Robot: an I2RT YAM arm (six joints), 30 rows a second.
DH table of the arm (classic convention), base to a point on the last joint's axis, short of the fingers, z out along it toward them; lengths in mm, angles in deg. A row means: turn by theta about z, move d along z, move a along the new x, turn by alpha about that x. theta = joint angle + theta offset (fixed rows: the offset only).
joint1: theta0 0  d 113.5  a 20  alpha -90
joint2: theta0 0  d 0  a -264  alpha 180
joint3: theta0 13.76  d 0  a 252.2  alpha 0
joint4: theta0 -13.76  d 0  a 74  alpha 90
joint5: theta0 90  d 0  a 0  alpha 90
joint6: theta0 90  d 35.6  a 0  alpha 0
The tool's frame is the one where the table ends.
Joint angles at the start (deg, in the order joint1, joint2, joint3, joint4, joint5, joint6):
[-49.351 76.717 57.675 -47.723 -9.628 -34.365]
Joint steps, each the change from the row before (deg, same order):
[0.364 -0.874 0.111 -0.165 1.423 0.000]
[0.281 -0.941 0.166 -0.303 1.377 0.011]
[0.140 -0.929 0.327 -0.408 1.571 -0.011]
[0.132 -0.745 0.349 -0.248 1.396 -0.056]
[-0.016 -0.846 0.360 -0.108 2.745 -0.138]
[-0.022 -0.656 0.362 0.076 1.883 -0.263]
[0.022 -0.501 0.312 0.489 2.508 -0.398]
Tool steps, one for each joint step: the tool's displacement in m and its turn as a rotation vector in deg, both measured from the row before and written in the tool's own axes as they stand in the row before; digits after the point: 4 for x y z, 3 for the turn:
[-0.0005 0.0014 -0.0042 1.482 0.095 -0.457]
[-0.0002 0.0012 -0.0048 1.472 0.081 -0.348]
[-0.0001 0.0003 -0.0055 1.716 0.168 -0.226]
[-0.0004 -0.0001 -0.0048 1.575 0.068 -0.241]
[0.0003 -0.0015 -0.0054 2.890 0.654 -0.171]
[-0.0003 -0.0016 -0.0046 2.179 0.178 -0.247]
[-0.0006 -0.0023 -0.0037 2.792 0.367 -0.371]

